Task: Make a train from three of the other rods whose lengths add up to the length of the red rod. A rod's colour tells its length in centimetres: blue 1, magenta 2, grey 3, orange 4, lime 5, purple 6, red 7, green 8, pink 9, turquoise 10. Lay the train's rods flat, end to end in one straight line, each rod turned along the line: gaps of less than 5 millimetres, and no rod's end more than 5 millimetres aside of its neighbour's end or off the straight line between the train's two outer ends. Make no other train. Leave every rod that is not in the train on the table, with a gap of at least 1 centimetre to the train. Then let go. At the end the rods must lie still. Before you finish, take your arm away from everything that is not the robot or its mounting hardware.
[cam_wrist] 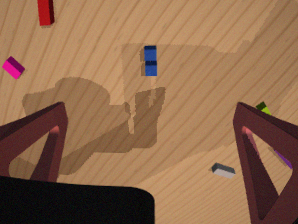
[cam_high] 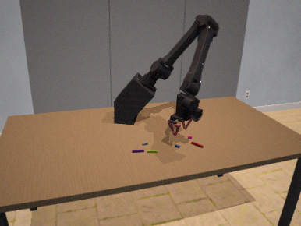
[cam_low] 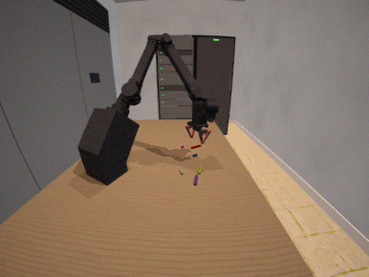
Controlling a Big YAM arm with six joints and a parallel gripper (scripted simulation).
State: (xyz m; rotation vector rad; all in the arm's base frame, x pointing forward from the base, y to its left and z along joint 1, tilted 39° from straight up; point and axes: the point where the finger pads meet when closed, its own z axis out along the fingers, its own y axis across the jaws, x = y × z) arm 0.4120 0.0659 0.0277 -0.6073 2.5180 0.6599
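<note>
My gripper is now 15 cm to the left of the lime rod, 9 cm above it and 1 cm short of it. Round my hand: grey rod (16 cm to the right, 9 cm below, 8 cm behind); then magenta rod (11 cm to the left, 9 cm below, 8 cm behind); then red rod (11 cm to the left, 9 cm below, 1 cm ahead).
</note>
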